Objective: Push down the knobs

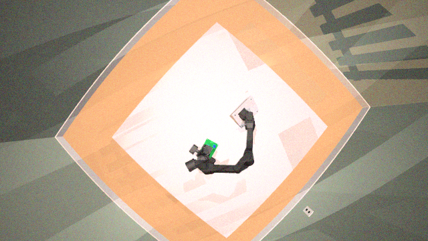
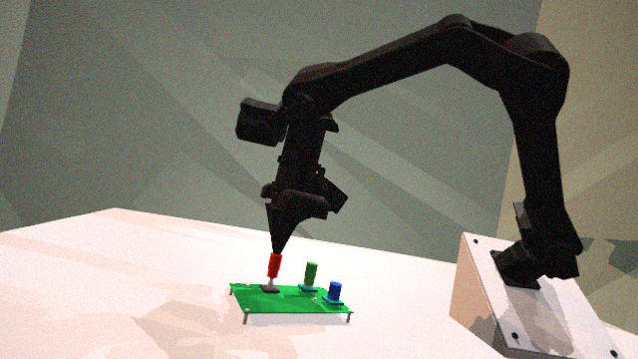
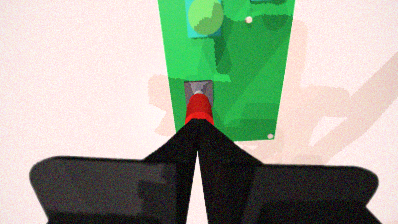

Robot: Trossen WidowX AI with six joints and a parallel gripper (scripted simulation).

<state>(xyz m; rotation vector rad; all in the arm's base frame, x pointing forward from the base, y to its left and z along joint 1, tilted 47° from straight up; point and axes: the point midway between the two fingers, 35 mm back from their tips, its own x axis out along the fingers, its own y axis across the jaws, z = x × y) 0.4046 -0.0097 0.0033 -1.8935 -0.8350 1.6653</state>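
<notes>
The red knob is 20 mm below my gripper tip. Round my gripper tip: green knob: 60 mm behind, 10 mm to the right, 30 mm below.
</notes>
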